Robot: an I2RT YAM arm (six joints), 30 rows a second.
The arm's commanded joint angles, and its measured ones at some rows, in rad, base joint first. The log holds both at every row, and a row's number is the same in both.
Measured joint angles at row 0: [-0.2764, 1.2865, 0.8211, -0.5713, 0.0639, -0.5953]
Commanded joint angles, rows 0 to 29: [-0.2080, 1.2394, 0.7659, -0.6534, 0.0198, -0.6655]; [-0.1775, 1.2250, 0.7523, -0.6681, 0.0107, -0.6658]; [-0.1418, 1.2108, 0.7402, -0.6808, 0.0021, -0.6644]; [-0.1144, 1.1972, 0.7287, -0.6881, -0.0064, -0.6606]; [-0.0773, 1.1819, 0.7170, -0.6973, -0.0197, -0.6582]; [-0.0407, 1.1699, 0.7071, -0.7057, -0.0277, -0.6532]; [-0.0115, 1.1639, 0.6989, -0.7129, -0.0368, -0.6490]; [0.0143, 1.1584, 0.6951, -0.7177, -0.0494, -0.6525]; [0.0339, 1.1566, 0.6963, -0.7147, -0.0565, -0.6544]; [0.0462, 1.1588, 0.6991, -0.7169, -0.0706, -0.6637]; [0.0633, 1.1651, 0.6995, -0.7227, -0.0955, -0.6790]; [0.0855, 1.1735, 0.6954, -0.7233, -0.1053, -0.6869]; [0.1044, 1.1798, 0.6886, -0.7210, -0.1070, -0.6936]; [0.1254, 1.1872, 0.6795, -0.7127, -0.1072, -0.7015]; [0.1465, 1.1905, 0.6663, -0.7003, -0.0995, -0.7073]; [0.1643, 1.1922, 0.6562, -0.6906, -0.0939, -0.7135]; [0.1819, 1.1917, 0.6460, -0.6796, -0.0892, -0.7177]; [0.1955, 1.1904, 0.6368, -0.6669, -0.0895, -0.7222]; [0.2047, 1.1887, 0.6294, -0.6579, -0.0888, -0.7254]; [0.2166, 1.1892, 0.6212, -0.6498, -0.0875, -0.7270]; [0.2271, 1.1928, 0.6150, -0.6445, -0.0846, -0.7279]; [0.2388, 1.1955, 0.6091, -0.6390, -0.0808, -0.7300]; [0.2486, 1.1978, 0.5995, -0.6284, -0.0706, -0.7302]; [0.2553, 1.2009, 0.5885, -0.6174, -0.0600, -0.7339]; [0.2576, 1.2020, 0.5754, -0.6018, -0.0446, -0.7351]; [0.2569, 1.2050, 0.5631, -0.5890, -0.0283, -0.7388]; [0.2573, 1.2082, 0.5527, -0.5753, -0.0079, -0.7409]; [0.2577, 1.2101, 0.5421, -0.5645, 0.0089, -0.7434]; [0.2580, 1.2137, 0.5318, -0.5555, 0.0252, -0.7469]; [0.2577, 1.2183, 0.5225, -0.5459, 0.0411, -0.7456]
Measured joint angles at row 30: [0.2543, 1.2072, 0.5484, -0.5987, -0.0181, -0.7315]
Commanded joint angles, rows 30 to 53: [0.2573, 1.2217, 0.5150, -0.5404, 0.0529, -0.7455]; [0.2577, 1.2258, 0.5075, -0.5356, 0.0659, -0.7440]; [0.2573, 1.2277, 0.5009, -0.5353, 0.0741, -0.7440]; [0.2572, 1.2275, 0.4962, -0.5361, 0.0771, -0.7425]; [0.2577, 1.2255, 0.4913, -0.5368, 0.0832, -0.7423]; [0.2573, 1.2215, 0.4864, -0.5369, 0.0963, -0.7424]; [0.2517, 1.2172, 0.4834, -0.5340, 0.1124, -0.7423]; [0.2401, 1.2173, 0.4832, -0.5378, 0.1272, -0.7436]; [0.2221, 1.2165, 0.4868, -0.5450, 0.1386, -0.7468]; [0.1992, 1.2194, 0.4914, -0.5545, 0.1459, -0.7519]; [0.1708, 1.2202, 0.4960, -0.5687, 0.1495, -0.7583]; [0.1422, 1.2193, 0.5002, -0.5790, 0.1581, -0.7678]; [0.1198, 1.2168, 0.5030, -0.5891, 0.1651, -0.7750]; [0.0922, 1.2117, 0.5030, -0.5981, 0.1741, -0.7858]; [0.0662, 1.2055, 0.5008, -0.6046, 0.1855, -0.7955]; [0.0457, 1.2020, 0.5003, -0.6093, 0.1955, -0.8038]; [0.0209, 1.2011, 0.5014, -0.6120, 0.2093, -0.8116]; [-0.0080, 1.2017, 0.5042, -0.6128, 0.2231, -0.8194]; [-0.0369, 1.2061, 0.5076, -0.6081, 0.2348, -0.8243]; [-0.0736, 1.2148, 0.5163, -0.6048, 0.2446, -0.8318]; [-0.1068, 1.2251, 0.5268, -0.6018, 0.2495, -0.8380]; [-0.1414, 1.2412, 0.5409, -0.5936, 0.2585, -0.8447]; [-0.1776, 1.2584, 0.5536, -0.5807, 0.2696, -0.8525]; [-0.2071, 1.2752, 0.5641, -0.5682, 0.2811, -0.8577]
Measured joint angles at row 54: [-0.1452, 1.2266, 0.5533, -0.5381, 0.1997, -0.8146]
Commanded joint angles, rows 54 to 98: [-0.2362, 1.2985, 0.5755, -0.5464, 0.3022, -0.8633]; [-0.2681, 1.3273, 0.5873, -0.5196, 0.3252, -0.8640]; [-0.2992, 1.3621, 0.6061, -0.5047, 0.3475, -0.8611]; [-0.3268, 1.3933, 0.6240, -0.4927, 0.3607, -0.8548]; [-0.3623, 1.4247, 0.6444, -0.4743, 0.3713, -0.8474]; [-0.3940, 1.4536, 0.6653, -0.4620, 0.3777, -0.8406]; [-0.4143, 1.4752, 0.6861, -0.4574, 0.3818, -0.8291]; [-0.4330, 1.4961, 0.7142, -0.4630, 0.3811, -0.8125]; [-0.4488, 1.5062, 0.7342, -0.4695, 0.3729, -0.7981]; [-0.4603, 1.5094, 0.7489, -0.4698, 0.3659, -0.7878]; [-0.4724, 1.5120, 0.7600, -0.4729, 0.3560, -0.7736]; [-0.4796, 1.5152, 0.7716, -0.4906, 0.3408, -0.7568]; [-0.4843, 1.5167, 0.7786, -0.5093, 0.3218, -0.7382]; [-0.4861, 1.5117, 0.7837, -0.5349, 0.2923, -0.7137]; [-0.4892, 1.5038, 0.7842, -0.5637, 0.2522, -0.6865]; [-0.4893, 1.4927, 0.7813, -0.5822, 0.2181, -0.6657]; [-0.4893, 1.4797, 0.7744, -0.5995, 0.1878, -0.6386]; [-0.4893, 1.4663, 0.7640, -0.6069, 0.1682, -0.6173]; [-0.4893, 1.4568, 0.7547, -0.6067, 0.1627, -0.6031]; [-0.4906, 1.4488, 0.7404, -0.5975, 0.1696, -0.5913]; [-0.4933, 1.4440, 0.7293, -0.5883, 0.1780, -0.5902]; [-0.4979, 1.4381, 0.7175, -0.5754, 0.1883, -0.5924]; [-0.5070, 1.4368, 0.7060, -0.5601, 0.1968, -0.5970]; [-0.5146, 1.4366, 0.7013, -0.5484, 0.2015, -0.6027]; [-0.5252, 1.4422, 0.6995, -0.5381, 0.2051, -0.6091]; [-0.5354, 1.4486, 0.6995, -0.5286, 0.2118, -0.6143]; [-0.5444, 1.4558, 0.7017, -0.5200, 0.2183, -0.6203]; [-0.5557, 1.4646, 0.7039, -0.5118, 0.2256, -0.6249]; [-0.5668, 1.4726, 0.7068, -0.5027, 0.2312, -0.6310]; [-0.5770, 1.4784, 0.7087, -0.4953, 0.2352, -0.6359]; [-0.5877, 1.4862, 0.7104, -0.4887, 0.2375, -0.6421]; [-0.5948, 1.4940, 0.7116, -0.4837, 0.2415, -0.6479]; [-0.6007, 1.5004, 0.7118, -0.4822, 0.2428, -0.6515]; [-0.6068, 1.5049, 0.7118, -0.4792, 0.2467, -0.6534]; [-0.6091, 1.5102, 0.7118, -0.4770, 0.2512, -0.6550]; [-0.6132, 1.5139, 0.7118, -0.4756, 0.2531, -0.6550]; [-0.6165, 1.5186, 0.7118, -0.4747, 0.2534, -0.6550]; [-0.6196, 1.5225, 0.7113, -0.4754, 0.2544, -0.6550]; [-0.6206, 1.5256, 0.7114, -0.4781, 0.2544, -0.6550]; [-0.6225, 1.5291, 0.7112, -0.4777, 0.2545, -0.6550]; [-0.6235, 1.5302, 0.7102, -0.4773, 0.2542, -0.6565]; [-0.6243, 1.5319, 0.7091, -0.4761, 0.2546, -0.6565]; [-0.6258, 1.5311, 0.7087, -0.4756, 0.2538, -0.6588]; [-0.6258, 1.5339, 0.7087, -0.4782, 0.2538, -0.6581]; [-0.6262, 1.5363, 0.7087, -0.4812, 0.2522, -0.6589]
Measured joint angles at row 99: [-0.6159, 1.4853, 0.7349, -0.4473, 0.2356, -0.6502]
